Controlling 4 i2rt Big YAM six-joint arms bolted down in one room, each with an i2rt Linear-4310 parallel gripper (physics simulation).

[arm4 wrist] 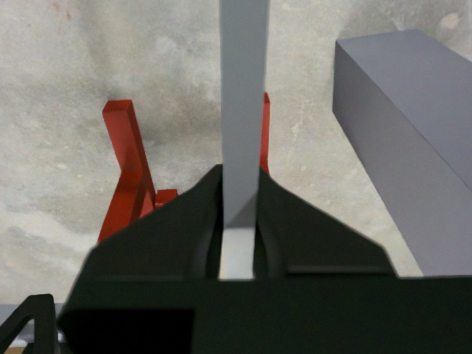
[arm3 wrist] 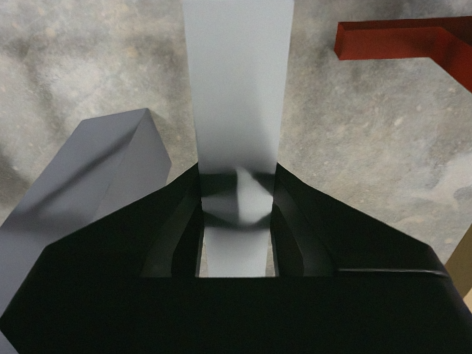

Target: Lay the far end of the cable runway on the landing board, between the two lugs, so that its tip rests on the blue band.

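The cable runway, a long pale grey strip (arm3 wrist: 239,90) (arm4 wrist: 243,75), runs straight up the middle of both wrist views, above the concrete floor. Arm3's gripper (arm3 wrist: 237,172) is shut on it, with one black finger against each side edge. Arm4's gripper (arm4 wrist: 240,175) is also shut on the strip, which looks narrower there, and the strip passes back between its fingers. The landing board, its two lugs and the blue band do not show in either view. The grippers of arm1 and arm2 do not show.
A large grey block or beam (arm3 wrist: 95,155) (arm4 wrist: 400,90) stands left of the runway in the arm3 view and right in the arm4 view. Red angled stand parts (arm3 wrist: 385,42) (arm4 wrist: 131,150) are near the runway. A black curved part (arm4 wrist: 42,320) shows at the arm4 view's lower left.
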